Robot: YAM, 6 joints.
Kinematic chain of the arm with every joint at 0, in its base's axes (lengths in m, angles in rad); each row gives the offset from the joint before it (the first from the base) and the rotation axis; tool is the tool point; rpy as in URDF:
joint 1: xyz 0 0 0.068 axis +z
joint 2: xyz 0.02 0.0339 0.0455 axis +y
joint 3: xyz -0.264 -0.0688 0 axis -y
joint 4: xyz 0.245 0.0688 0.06 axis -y
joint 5: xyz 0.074 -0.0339 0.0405 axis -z
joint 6: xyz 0.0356 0 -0.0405 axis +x
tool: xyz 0 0 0 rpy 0 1.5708 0
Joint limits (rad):
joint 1: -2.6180..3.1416
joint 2: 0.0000..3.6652
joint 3: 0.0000..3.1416
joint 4: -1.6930..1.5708
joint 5: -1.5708..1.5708
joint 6: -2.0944..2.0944
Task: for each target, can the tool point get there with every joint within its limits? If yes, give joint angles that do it. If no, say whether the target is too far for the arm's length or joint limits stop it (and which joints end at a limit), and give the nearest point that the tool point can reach.
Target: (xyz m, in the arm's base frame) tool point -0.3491 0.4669 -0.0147
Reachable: yes | joints 2.2431 3.2388 2.3764 1.3002 0.5187 -0.6110
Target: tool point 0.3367 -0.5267 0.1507
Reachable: yes | joints -1.0025 2.7894 2.4338 0.1269 -0.0102 -0.5612
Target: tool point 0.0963 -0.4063 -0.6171
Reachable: no: too far | nearest point 0.0800 -0.3376 -0.3667 | short by 0.260 m
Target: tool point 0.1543 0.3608 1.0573
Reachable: no: too far | nearest point 0.0982 0.2296 0.6957 | short by 0.389 m
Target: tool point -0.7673 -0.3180 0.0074
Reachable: no: too far | nearest point -0.5594 -0.3048 0.0320 | short by 0.210 m
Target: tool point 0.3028 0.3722 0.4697
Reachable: yes | joints 0.9401 2.0927 2.2125 0.2789 0.7818 1.2392
